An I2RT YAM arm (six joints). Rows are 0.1 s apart.
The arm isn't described. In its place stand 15 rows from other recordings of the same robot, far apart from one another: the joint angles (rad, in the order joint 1, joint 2, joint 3, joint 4, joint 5, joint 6), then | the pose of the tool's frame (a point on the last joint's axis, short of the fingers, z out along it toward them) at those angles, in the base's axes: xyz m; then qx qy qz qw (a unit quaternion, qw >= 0).
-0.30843, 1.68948, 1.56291, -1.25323, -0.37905, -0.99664 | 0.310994 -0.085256 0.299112 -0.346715 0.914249 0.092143 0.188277
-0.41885, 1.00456, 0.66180, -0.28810, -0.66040, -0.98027 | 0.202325 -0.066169 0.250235 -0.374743 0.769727 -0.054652 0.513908
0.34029, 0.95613, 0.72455, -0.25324, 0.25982, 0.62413 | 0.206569 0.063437 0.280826 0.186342 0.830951 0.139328 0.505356
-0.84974, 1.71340, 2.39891, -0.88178, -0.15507, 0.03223 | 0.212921 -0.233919 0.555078 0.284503 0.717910 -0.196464 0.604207
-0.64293, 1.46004, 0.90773, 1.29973, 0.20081, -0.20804 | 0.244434 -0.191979 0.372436 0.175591 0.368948 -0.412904 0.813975
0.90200, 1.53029, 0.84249, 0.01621, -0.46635, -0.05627 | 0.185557 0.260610 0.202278 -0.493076 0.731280 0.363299 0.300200
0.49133, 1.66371, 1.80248, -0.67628, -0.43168, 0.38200 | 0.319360 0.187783 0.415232 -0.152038 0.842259 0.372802 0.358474
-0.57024, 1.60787, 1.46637, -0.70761, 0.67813, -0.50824 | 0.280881 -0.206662 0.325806 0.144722 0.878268 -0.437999 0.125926
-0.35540, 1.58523, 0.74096, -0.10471, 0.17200, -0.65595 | 0.274392 -0.108343 0.145539 -0.116025 0.941781 -0.219183 0.227035
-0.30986, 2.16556, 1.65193, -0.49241, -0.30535, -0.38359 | 0.449516 -0.132685 0.172857 -0.077333 0.947017 0.043781 0.308644
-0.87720, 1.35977, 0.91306, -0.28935, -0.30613, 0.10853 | 0.194659 -0.217352 0.247446 0.373031 0.825183 -0.020996 0.423650
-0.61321, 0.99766, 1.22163, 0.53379, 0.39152, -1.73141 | 0.139426 -0.114726 0.521707 -0.054275 0.423568 -0.860213 0.278707
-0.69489, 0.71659, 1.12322, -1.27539, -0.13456, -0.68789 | 0.074332 -0.055745 0.355473 -0.019838 0.936974 -0.170116 0.304544
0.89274, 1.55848, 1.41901, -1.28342, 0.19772, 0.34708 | 0.183443 0.216604 0.295122 -0.260387 0.957656 -0.037399 0.117028
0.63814, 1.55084, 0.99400, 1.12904, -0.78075, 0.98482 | 0.256479 0.221415 0.352664 -0.252704 0.493771 0.714289 0.426758
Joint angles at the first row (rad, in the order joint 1, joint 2, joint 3, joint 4, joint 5, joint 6):
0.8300 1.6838 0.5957 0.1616 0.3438 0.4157
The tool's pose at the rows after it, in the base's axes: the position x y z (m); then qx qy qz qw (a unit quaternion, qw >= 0):
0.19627 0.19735 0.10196 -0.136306 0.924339 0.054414 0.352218
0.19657 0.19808 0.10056 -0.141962 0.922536 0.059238 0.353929
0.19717 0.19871 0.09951 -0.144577 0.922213 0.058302 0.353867
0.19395 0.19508 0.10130 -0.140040 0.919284 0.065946 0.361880
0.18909 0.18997 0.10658 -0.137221 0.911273 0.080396 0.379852
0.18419 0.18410 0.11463 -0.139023 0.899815 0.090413 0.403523
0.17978 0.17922 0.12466 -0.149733 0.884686 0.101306 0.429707
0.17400 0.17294 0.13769 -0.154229 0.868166 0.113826 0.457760
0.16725 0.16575 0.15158 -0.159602 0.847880 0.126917 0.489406
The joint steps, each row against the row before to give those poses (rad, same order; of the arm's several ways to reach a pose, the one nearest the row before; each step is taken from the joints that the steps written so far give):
0.0013 -0.0160 -0.0156 0.0113 0.0006 0.0046
-0.0001 0.0071 -0.0039 0.0213 -0.0096 -0.0113
-0.0002 0.0071 0.0021 0.0047 -0.0004 -0.0056
-0.0003 -0.0241 -0.0264 0.0251 -0.0007 0.0043
0.0003 -0.0466 -0.0409 0.0448 -0.0016 -0.0053
-0.0004 -0.0608 -0.0403 0.0390 0.0065 -0.0225
-0.0003 -0.0664 -0.0343 0.0368 -0.0012 -0.0424
0.0003 -0.0884 -0.0338 0.0193 0.0014 -0.0322
0.0006 -0.0995 -0.0351 0.0199 0.0005 -0.0386

